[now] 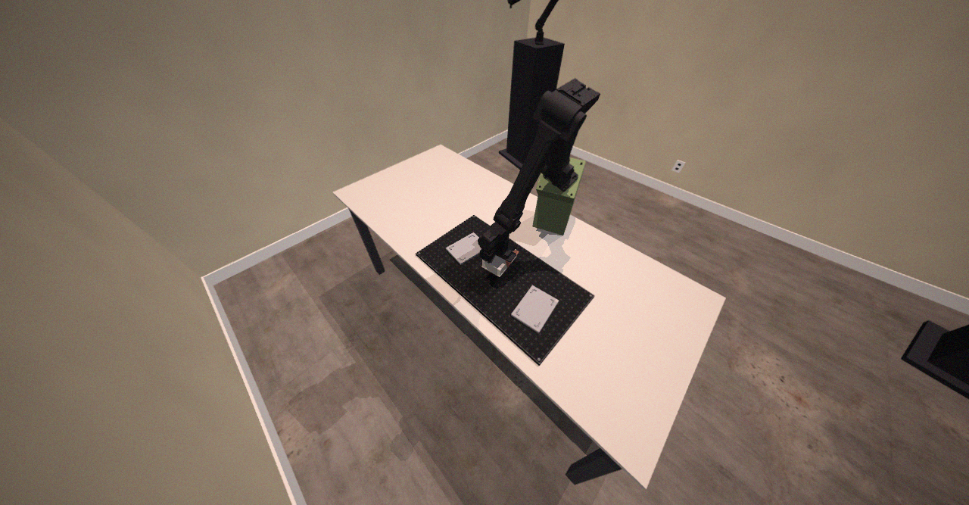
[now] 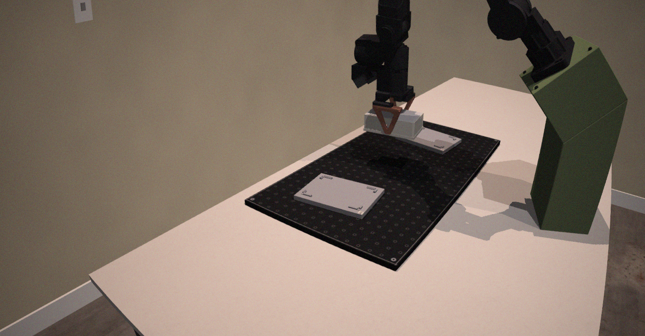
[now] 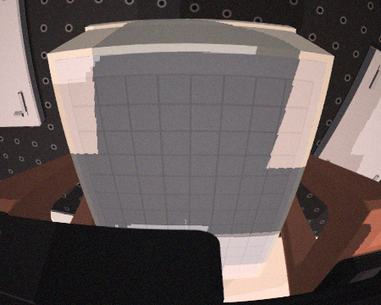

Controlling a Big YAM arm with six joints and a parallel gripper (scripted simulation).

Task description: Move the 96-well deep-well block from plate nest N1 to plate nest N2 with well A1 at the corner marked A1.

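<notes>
Now: hand 200 mm to the right of the plate nest N2, 100 mm above it and 40 mm past it. Round my hand: 96-well deep-well block: 10 mm above; plate nest N1: 200 mm to the right, 100 mm below, 40 mm ahead.
</notes>
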